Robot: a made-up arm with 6 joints. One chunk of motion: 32 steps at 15 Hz.
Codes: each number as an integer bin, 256 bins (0 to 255) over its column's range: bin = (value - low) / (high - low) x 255, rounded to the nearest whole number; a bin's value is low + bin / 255 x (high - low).
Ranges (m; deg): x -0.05..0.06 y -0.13..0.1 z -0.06..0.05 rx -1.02..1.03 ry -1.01..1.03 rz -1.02..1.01
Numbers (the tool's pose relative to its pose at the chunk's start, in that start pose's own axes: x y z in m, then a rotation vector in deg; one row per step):
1: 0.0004 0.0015 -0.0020 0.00 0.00 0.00
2: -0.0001 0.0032 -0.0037 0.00 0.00 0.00
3: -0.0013 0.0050 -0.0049 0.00 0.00 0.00
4: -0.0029 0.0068 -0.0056 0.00 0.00 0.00
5: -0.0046 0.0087 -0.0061 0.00 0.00 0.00
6: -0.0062 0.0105 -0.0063 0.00 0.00 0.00
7: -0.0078 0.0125 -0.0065 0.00 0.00 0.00
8: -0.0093 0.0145 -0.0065 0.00 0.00 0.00
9: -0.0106 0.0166 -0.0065 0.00 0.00 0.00
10: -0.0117 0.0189 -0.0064 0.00 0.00 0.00
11: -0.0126 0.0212 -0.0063 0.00 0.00 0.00
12: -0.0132 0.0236 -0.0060 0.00 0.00 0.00
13: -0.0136 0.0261 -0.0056 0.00 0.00 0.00
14: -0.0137 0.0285 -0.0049 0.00 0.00 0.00
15: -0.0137 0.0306 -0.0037 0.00 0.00 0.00
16: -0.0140 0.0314 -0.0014 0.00 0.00 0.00
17: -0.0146 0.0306 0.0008 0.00 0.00 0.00
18: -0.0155 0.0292 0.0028 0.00 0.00 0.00
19: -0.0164 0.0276 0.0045 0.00 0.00 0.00
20: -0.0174 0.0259 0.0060 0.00 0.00 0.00
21: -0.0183 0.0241 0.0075 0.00 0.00 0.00
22: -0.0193 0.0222 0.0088 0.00 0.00 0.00
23: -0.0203 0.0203 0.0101 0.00 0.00 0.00
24: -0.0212 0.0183 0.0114 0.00 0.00 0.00
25: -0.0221 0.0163 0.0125 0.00 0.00 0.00
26: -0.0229 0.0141 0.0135 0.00 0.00 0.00
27: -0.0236 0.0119 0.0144 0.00 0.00 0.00
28: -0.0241 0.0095 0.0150 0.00 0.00 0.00
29: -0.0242 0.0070 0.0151 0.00 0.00 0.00
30: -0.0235 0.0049 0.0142 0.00 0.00 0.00
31: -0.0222 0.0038 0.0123 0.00 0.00 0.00
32: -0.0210 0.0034 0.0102 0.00 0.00 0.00
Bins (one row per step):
1: 117 146 134 127 126 128
2: 116 148 131 127 126 128
3: 113 150 128 127 126 128
4: 109 152 126 127 126 128
5: 105 154 125 127 126 128
6: 102 156 124 127 126 128
7: 98 158 124 127 126 128
8: 94 160 124 127 126 128
9: 91 163 124 127 126 128
10: 89 165 124 127 126 128
11: 87 168 124 127 126 128
12: 85 170 125 127 126 128
13: 84 173 126 127 126 128
14: 84 176 128 127 126 128
15: 84 178 131 127 126 128
16: 83 179 136 127 126 128
17: 82 178 141 127 126 128
18: 80 177 146 127 126 128
19: 78 175 150 127 126 128
20: 76 173 153 127 126 128
21: 73 171 156 127 126 128
22: 71 169 159 127 126 128
23: 69 167 163 127 126 128
24: 67 164 166 127 126 128
25: 65 162 168 127 126 128
26: 63 160 170 127 126 128
27: 61 157 172 127 126 128
28: 60 155 174 127 126 128
29: 60 152 174 127 126 128
30: 61 150 172 127 126 128
31: 64 148 168 127 126 128
32: 67 148 163 127 126 128

